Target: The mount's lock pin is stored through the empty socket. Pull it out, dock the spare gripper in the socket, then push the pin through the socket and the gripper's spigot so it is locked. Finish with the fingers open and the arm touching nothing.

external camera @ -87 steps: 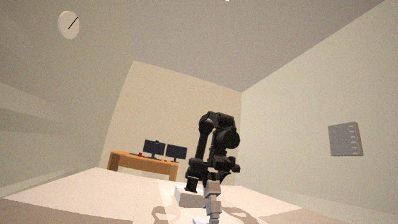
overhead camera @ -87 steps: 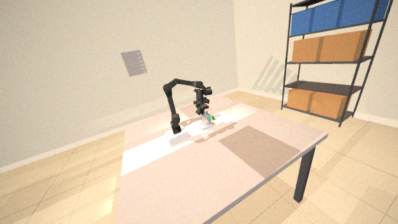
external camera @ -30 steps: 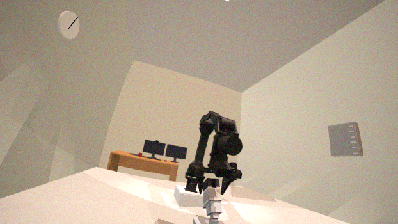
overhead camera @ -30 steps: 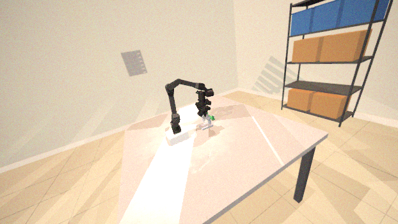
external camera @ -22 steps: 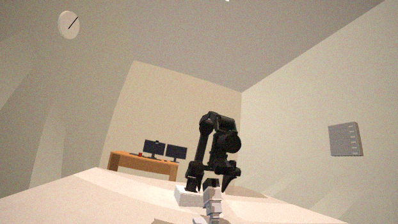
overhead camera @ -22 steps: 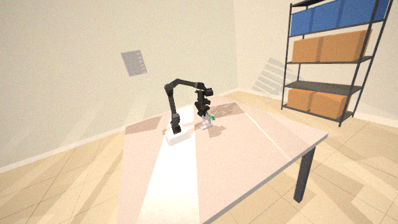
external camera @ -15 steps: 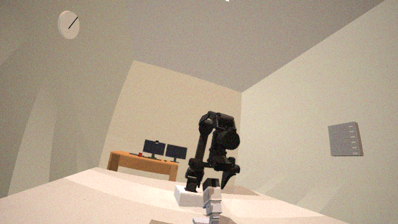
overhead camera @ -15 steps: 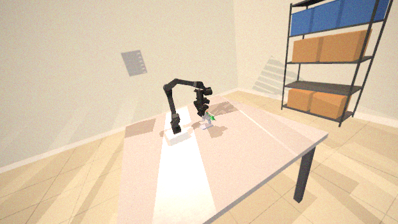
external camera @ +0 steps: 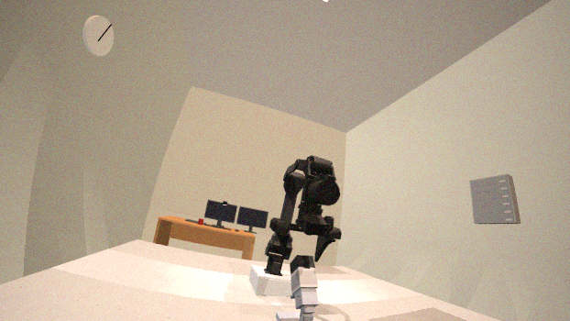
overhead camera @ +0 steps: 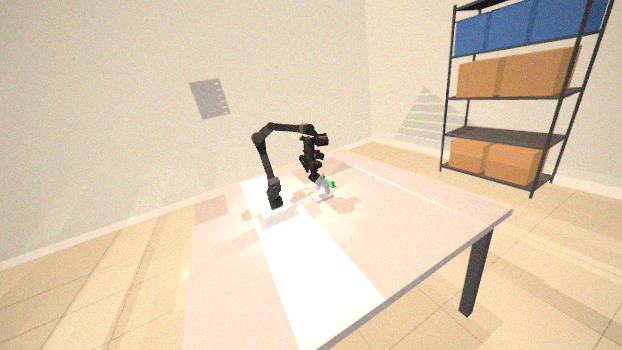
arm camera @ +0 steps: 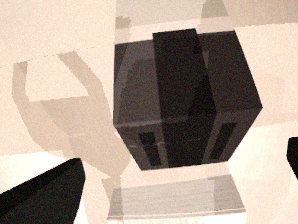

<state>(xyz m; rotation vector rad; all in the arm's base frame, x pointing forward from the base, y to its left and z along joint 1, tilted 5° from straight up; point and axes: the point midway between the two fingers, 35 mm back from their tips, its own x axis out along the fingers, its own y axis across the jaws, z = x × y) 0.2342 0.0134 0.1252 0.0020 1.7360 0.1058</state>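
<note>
Right now my gripper tip is 4 cm short of the spare gripper and 4 cm above it. From my gripper tip the other things lie so: green part 15 cm ahead, 14 cm to the left, 14 cm below; mount 6 cm ahead, 1 cm to the left, 11 cm below.
</note>
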